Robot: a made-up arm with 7 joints. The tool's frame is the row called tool. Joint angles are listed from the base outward.
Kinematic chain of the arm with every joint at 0, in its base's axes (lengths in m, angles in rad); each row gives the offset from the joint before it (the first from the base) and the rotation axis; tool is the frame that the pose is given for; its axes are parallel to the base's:
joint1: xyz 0 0.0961 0 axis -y
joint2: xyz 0 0.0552 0 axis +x
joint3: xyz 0 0 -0.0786 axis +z
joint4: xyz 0 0 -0.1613 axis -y
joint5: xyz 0 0 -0.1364 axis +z
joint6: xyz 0 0 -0.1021 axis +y
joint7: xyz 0 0 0 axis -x
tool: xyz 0 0 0
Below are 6 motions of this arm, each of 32 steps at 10 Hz.
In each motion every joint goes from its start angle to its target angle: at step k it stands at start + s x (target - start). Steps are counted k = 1, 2, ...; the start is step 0. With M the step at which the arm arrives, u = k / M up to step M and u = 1 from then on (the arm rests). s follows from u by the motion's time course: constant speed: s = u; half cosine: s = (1 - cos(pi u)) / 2; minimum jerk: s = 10 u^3 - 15 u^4 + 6 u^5.
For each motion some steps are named. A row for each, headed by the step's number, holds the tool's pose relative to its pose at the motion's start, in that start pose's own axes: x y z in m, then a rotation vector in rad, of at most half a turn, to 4 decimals.
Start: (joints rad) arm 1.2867 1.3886 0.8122 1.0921 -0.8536 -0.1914 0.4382
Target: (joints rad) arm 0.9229 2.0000 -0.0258 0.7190 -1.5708 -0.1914 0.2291
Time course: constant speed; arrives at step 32
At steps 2, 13, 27, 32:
2: 0.0050 0.0012 -0.0061 -0.0390 0.0041 -0.1061
13: 0.0245 0.0018 -0.0326 -0.2244 0.0221 -0.7196
27: 0.0279 0.0085 -0.0520 -0.4029 0.0343 -1.5517
32: 0.0260 0.0181 -0.0567 -0.4570 0.0389 -1.8566

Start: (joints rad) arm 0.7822 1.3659 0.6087 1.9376 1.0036 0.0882 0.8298
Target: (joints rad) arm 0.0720 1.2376 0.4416 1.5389 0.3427 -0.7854 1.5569
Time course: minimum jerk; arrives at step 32
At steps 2, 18, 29, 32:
2: -0.0005 0.0000 0.0000 -0.0014 0.0007 -0.0003
18: -0.1350 -0.0522 0.0352 -0.5783 0.2501 -0.0345
29: -0.1897 -0.1168 0.0846 -1.1163 0.3556 0.0305
32: -0.1904 -0.1182 0.0857 -1.1275 0.3564 0.0324

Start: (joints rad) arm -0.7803 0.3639 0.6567 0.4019 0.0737 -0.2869 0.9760
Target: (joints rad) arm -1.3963 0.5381 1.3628 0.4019 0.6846 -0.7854 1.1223
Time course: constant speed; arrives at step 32
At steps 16, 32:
16: -0.0401 0.0350 0.1458 0.4193 -0.2981 -0.0431
32: -0.0319 0.0428 0.2945 0.8624 -0.5253 -0.3425

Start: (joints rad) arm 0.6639 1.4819 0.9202 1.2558 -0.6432 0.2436 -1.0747
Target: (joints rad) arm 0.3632 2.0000 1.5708 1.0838 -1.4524 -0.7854 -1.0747
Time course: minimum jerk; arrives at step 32
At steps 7, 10, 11, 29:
7: -0.0011 0.0008 -0.0161 0.0499 -0.0898 0.0299
10: -0.0010 0.0027 -0.0393 0.1135 -0.2217 0.0712
11: -0.0004 0.0037 -0.0491 0.1374 -0.2783 0.0878
29: 0.0489 0.0385 -0.1886 0.2632 -1.1665 0.2891

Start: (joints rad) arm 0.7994 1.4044 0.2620 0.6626 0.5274 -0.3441 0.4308
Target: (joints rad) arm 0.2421 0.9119 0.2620 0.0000 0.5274 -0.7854 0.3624
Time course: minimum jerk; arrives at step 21
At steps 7, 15, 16, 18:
7: -0.0652 -0.0339 0.0289 -0.0264 0.1422 0.0319
15: -0.1960 -0.1094 0.2272 -0.1054 0.6401 0.0171
16: -0.1998 -0.1123 0.2488 -0.1129 0.6839 0.0086
18: -0.2026 -0.1151 0.2769 -0.1228 0.7402 -0.0037

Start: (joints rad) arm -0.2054 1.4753 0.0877 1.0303 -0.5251 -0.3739 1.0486
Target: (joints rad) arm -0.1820 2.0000 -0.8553 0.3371 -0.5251 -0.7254 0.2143
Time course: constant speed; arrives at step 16
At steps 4, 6, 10, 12, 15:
4: -0.0368 -0.0218 -0.0006 -0.0565 0.1246 -0.0771
6: -0.0587 -0.0348 0.0081 -0.0849 0.1919 -0.1116
10: -0.1044 -0.0608 0.0461 -0.1405 0.3369 -0.1750
12: -0.1256 -0.0723 0.0754 -0.1673 0.4142 -0.2052
15: -0.1517 -0.0856 0.1310 -0.2061 0.5355 -0.2507

